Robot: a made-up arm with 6 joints. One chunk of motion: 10 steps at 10 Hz.
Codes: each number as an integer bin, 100 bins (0 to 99) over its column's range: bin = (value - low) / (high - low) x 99, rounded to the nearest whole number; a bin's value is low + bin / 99 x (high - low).
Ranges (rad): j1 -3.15..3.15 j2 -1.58..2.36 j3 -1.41..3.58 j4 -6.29..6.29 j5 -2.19..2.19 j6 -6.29..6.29
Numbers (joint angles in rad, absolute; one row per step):
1: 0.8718 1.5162 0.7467 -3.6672 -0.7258 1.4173
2: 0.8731 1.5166 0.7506 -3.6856 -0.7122 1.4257
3: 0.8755 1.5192 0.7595 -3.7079 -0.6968 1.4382
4: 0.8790 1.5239 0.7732 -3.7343 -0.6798 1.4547
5: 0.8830 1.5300 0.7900 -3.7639 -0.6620 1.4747
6: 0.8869 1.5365 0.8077 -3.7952 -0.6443 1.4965
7: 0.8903 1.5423 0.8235 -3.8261 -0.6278 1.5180
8: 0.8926 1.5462 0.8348 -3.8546 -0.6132 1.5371
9: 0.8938 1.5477 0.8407 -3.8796 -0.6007 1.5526
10: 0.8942 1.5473 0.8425 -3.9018 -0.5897 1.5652
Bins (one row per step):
1: 63 78 43 21 33 61
2: 63 78 43 20 33 61
3: 63 78 43 20 34 61
4: 63 78 43 20 34 61
5: 63 78 44 20 35 61
6: 63 78 44 20 35 61
7: 63 78 44 19 35 61
8: 64 79 45 19 36 62
9: 64 79 45 19 36 62
10: 64 79 45 19 36 62

